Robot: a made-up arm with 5 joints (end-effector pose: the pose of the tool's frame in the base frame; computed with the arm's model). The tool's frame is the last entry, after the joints. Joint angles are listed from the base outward.
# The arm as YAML. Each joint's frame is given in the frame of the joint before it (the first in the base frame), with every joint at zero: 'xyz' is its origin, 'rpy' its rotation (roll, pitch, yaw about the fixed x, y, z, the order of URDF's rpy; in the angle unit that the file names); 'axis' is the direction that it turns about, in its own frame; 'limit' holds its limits. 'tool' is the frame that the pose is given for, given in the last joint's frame.
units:
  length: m
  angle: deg
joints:
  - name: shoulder
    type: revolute
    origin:
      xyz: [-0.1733, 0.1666, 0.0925]
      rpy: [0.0, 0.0, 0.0]
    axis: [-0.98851, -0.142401, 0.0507]
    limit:
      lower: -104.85
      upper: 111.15
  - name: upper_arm
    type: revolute
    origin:
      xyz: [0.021, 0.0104, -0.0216]
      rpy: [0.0, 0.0, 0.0]
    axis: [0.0, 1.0, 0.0]
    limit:
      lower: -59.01
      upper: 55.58
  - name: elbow
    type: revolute
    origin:
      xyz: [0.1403, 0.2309, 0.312]
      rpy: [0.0, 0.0, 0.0]
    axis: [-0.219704, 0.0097, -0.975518]
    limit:
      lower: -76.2
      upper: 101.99
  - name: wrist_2
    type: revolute
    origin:
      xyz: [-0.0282, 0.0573, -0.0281]
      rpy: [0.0, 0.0, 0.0]
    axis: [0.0, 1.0, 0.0]
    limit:
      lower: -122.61
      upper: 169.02
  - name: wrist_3
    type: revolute
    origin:
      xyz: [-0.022, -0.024, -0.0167]
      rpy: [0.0, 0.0, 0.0]
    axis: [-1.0, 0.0, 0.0]
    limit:
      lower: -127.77
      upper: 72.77
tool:
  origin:
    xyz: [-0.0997, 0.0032, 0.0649]
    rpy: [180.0, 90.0, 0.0]
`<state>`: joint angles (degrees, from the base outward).
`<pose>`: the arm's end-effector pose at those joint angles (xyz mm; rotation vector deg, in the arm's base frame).
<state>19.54 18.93 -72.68 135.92 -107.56</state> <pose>137.9 503.5 293.3 28.86 76.76 128.24</pose>
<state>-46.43 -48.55 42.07 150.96 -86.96</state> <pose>-258.5 36.9 474.8 73.29 -31.23 48.75</pose>
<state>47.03 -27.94 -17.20 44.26 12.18</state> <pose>-340.2 592.1 136.8 71.18 -44.17 -94.11</pose>
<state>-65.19 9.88 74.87 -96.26 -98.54</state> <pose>2.8 130.3 303.7 -122.08 -39.32 15.42</pose>
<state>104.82 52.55 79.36 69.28 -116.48</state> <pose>213.0 282.2 -255.1 -129.73 28.12 -48.28</pose>
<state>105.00 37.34 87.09 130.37 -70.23</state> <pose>160.8 395.7 -122.7 -64.59 23.94 -22.28</pose>
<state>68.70 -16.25 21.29 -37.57 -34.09</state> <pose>-240.4 459.2 -102.6 127.25 -3.26 -31.03</pose>
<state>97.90 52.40 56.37 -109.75 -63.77</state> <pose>64.7 189.8 -89.1 60.11 -20.19 -36.62</pose>
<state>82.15 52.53 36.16 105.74 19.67</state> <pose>285.3 325.8 -124.8 36.63 83.90 89.90</pose>
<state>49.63 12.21 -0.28 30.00 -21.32</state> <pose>-84.8 604.7 138.1 84.90 -50.09 -145.56</pose>
